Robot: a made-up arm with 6 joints. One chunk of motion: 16 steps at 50 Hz.
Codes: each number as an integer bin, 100 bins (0 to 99) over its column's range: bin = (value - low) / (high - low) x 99, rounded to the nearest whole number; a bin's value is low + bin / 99 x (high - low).
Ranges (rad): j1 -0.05..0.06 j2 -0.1..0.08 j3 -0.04..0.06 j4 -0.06..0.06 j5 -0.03..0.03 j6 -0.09..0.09
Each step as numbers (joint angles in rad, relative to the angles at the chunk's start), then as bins.
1 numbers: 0.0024 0.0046 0.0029 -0.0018 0.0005 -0.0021
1 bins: 47 58 42 48 50 48
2 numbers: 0.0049 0.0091 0.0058 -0.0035 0.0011 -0.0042
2 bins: 49 60 45 47 51 47
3 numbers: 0.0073 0.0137 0.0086 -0.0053 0.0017 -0.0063
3 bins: 52 63 48 45 52 46
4 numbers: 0.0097 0.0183 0.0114 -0.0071 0.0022 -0.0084
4 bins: 54 65 51 44 53 45
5 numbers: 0.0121 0.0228 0.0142 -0.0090 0.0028 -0.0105
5 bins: 56 68 54 42 54 44
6 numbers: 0.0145 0.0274 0.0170 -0.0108 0.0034 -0.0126
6 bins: 58 70 56 41 55 43
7 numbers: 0.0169 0.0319 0.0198 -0.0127 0.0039 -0.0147
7 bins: 60 73 59 39 56 41
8 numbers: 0.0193 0.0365 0.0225 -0.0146 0.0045 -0.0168
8 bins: 62 75 62 37 57 40
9 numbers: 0.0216 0.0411 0.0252 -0.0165 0.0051 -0.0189
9 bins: 64 78 65 36 58 39
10 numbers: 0.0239 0.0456 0.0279 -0.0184 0.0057 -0.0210
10 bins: 67 80 67 34 59 38
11 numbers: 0.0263 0.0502 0.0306 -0.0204 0.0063 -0.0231
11 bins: 69 83 70 33 60 37
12 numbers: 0.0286 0.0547 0.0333 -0.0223 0.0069 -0.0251
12 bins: 71 85 73 31 61 36
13 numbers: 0.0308 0.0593 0.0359 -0.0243 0.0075 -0.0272
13 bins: 73 88 75 29 62 35
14 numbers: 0.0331 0.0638 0.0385 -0.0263 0.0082 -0.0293
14 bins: 75 90 78 28 63 33
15 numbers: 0.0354 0.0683 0.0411 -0.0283 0.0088 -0.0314
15 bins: 77 93 80 26 64 32
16 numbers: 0.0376 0.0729 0.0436 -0.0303 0.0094 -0.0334
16 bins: 79 95 83 25 65 31
